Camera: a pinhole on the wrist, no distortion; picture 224 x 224 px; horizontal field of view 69.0 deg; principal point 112.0 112.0 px. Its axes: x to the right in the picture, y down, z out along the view. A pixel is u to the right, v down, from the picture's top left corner.
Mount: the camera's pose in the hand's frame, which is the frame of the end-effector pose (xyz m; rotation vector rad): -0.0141 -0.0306 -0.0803 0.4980 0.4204 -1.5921
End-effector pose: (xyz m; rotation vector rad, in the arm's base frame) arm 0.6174 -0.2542 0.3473 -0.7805 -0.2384 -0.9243
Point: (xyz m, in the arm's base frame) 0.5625 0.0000 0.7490
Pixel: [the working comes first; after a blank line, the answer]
In the camera's frame: -0.1916 0.0468 0.5111

51 127
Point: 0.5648 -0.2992 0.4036
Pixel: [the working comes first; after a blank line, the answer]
In the camera's frame: -0.0010 0.0453 0.0958

110 189
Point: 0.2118 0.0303 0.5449
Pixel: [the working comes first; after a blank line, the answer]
In the camera's frame: 0.0561 -0.2744 0.4801

131 19
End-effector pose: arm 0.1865 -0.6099 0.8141 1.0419 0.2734 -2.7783
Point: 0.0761 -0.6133 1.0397
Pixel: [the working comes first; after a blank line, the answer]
In the camera's frame: -0.1591 -0.0431 0.2774

19 87
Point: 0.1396 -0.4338 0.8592
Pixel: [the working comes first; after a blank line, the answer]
In the camera's frame: 0.0725 0.0191 0.1711

181 130
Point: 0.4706 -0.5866 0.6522
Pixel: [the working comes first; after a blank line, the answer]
In the camera's frame: 0.0556 -0.1046 -0.2291

behind the camera
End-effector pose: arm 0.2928 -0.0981 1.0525 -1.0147 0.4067 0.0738
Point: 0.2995 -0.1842 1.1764
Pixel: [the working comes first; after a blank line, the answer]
In the camera's frame: 0.0616 -0.0027 0.1211

195 108
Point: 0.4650 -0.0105 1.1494
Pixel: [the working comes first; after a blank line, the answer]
In the camera's frame: -0.1072 0.1363 0.2236

34 211
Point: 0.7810 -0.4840 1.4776
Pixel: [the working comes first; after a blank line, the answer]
In the camera's frame: 0.4607 0.4114 0.4068

outside the picture
